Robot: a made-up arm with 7 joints. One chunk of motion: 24 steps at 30 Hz.
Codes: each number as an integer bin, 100 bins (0 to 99) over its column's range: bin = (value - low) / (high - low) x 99, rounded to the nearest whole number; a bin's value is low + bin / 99 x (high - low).
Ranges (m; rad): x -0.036..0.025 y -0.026..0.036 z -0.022..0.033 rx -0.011..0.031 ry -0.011..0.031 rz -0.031..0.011
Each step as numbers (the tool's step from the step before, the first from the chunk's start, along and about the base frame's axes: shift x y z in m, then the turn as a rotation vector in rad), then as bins.
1 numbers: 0.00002 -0.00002 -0.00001 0.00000 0.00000 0.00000
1 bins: 58 41 40 26 26 73
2 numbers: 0.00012 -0.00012 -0.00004 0.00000 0.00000 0.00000
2 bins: 59 41 40 26 26 73
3 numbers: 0.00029 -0.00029 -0.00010 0.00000 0.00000 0.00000
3 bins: 59 41 39 26 26 73
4 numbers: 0.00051 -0.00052 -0.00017 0.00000 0.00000 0.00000
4 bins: 59 41 39 26 26 73
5 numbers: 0.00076 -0.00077 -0.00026 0.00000 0.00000 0.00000
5 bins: 60 40 39 26 26 73
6 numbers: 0.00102 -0.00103 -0.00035 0.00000 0.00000 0.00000
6 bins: 60 40 39 26 26 73
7 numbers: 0.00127 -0.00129 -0.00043 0.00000 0.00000 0.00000
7 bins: 60 39 39 26 26 73
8 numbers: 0.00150 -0.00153 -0.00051 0.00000 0.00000 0.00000
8 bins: 61 39 39 26 26 73
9 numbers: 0.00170 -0.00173 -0.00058 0.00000 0.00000 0.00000
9 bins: 61 39 39 26 26 73
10 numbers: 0.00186 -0.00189 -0.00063 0.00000 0.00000 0.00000
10 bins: 61 38 38 26 26 73
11 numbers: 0.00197 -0.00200 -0.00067 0.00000 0.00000 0.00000
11 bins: 62 38 38 26 26 73
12 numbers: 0.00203 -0.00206 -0.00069 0.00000 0.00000 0.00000
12 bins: 62 38 38 26 26 73
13 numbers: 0.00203 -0.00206 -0.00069 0.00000 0.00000 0.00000
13 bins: 62 38 38 26 26 73
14 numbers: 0.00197 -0.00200 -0.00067 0.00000 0.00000 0.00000
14 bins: 62 38 38 26 26 73
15 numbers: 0.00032 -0.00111 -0.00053 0.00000 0.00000 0.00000
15 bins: 59 40 39 26 26 73
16 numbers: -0.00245 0.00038 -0.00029 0.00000 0.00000 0.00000
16 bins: 54 42 39 26 26 73
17 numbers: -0.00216 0.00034 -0.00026 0.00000 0.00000 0.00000
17 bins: 55 42 39 26 26 73
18 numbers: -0.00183 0.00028 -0.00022 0.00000 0.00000 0.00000
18 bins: 55 42 39 26 26 73
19 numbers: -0.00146 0.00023 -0.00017 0.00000 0.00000 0.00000
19 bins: 56 42 39 26 26 73
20 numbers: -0.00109 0.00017 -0.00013 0.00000 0.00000 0.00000
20 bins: 57 42 39 26 26 73
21 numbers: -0.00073 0.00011 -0.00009 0.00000 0.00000 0.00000
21 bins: 57 42 39 26 26 73
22 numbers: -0.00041 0.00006 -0.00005 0.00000 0.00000 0.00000
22 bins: 58 42 40 26 26 73
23 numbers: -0.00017 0.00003 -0.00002 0.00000 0.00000 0.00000
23 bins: 58 42 40 26 26 73
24 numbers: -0.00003 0.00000 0.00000 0.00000 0.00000 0.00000
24 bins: 58 42 40 26 26 73
